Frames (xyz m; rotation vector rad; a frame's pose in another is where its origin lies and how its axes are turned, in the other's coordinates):
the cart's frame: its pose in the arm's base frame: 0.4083 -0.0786 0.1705 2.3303 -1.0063 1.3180
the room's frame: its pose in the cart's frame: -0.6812 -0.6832 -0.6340 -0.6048 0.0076 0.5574
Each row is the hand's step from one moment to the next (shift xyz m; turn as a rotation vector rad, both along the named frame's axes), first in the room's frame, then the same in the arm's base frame.
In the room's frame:
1: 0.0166 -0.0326 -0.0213 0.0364 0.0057 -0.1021
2: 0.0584 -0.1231 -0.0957 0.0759 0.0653 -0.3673
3: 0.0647 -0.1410 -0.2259 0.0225 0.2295 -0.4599
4: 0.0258 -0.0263 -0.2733 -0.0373 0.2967 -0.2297
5: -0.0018 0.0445 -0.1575 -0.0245 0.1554 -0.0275
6: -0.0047 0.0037 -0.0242 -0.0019 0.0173 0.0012
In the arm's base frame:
1: 0.0272 0.0053 0.0320 -0.0218 0.0559 0.0905
2: 0.1020 0.0343 0.1271 -0.1138 0.2368 0.2755
3: 0.1052 0.1305 0.2168 -0.2763 0.3455 0.2626
4: -0.0063 0.1942 0.1957 -0.3092 0.2071 0.0606
5: -0.0596 0.1237 0.0891 -0.1517 0.0399 -0.0302
6: -0.0054 0.0217 0.0109 -0.0166 0.0006 -0.0054

